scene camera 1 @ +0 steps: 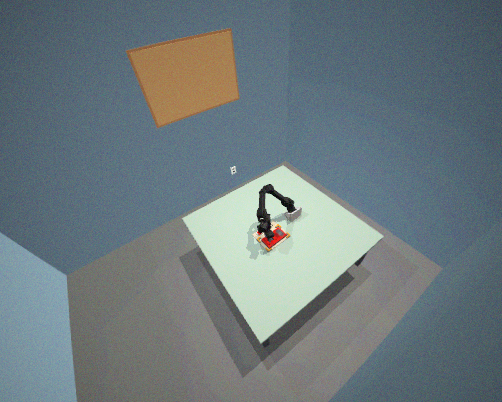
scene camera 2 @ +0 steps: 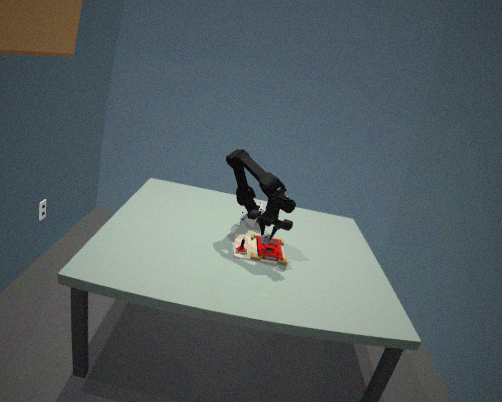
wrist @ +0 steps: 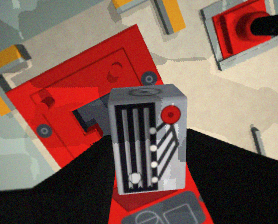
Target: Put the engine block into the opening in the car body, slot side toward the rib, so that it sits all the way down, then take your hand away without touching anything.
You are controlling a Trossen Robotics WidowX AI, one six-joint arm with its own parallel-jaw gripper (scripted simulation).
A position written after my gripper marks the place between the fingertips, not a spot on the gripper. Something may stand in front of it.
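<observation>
Wrist view: a grey engine block [wrist: 148, 124] is carried by my gripper [wrist: 147, 140]; a red car body [wrist: 66, 107] is visible too.
</observation>
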